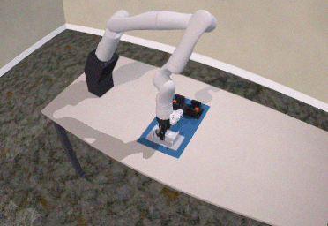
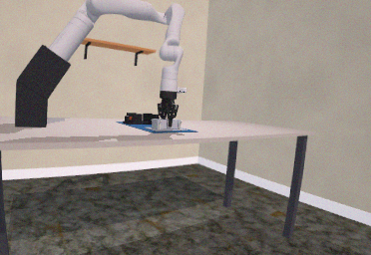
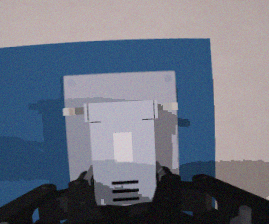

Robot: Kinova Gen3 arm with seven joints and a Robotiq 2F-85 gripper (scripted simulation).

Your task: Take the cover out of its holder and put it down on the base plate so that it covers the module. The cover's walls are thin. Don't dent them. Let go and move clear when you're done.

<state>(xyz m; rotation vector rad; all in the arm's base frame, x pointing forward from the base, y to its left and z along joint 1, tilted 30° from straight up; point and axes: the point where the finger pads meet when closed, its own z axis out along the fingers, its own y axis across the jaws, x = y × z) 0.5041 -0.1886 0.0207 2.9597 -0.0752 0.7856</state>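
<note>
Right now my hand is right at the light grey cover.
</note>
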